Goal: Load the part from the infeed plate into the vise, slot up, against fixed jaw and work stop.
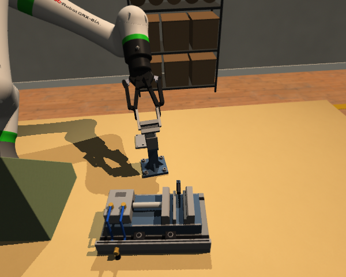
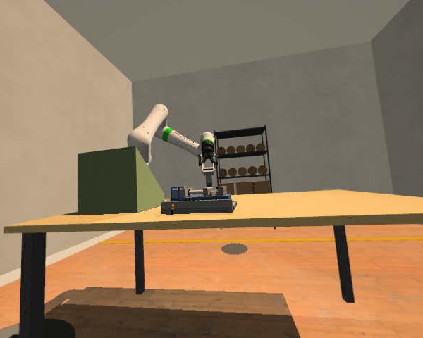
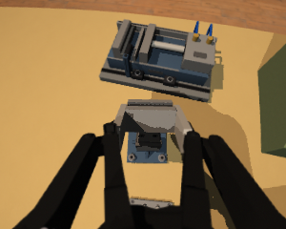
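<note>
Now: hand 2 cm to the left of the part and 1 cm above it. Round my hand: infeed plate: 3 cm behind, 15 cm to the left, 20 cm below; V-block post: 2 cm to the right, 15 cm below; work stop: 9 cm ahead, 20 cm to the right, 11 cm below.
</note>
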